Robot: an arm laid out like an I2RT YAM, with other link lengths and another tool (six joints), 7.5 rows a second.
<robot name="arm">
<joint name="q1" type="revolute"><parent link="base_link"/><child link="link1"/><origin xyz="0 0 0.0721" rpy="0 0 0"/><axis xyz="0 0 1"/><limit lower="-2.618" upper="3.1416"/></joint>
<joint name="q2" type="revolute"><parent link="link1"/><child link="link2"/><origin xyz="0.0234 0.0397 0.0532" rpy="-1.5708 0 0"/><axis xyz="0 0 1"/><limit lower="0" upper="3.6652"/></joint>
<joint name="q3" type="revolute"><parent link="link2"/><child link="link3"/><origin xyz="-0.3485 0 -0.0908" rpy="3.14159 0 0"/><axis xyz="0 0 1"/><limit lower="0" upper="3.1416"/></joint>
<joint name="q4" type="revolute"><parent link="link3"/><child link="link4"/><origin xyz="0.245 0.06 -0.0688" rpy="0 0 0"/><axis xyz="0 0 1"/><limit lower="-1.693" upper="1.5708"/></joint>
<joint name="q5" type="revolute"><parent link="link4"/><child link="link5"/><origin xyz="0.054 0.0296 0.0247" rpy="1.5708 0 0"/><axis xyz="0 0 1"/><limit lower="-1.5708" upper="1.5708"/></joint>
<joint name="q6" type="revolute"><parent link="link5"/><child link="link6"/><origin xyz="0.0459 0 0.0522" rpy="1.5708 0 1.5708"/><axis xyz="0 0 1"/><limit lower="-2.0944" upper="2.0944"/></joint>
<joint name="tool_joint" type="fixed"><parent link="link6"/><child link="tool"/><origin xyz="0.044 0.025 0.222" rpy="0 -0.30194 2.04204"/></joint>
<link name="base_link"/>
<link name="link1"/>
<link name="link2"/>
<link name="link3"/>
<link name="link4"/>
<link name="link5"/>
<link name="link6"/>
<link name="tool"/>
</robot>
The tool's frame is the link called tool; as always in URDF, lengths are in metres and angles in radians.
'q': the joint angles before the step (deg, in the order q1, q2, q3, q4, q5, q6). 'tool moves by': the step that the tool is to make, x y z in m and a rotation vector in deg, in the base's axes. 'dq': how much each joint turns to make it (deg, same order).
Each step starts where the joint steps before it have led.
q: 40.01, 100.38, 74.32, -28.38, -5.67, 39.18
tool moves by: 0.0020, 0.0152, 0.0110, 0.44, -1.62, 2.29
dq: 1.39, 0.35, 2.20, -0.44, 0.05, -1.16
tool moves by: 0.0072, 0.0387, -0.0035, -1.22, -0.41, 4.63
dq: 2.89, 5.70, 7.11, -2.14, -0.10, -2.11
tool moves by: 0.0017, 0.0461, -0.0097, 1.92, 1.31, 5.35
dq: 1.47, 5.74, 5.81, 0.12, -4.14, -1.79
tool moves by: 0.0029, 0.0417, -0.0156, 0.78, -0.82, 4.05
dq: 2.36, 5.28, 4.18, 1.97, -0.96, -1.41
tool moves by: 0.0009, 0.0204, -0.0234, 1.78, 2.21, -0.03
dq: 0.15, 3.59, 0.32, 3.52, -2.14, 1.90
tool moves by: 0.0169, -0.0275, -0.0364, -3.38, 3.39, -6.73
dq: -2.22, 3.14, -0.51, -0.35, 2.47, 3.86
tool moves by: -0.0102, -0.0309, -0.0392, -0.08, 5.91, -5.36
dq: -2.89, 0.47, -7.38, 4.46, -2.17, 4.35
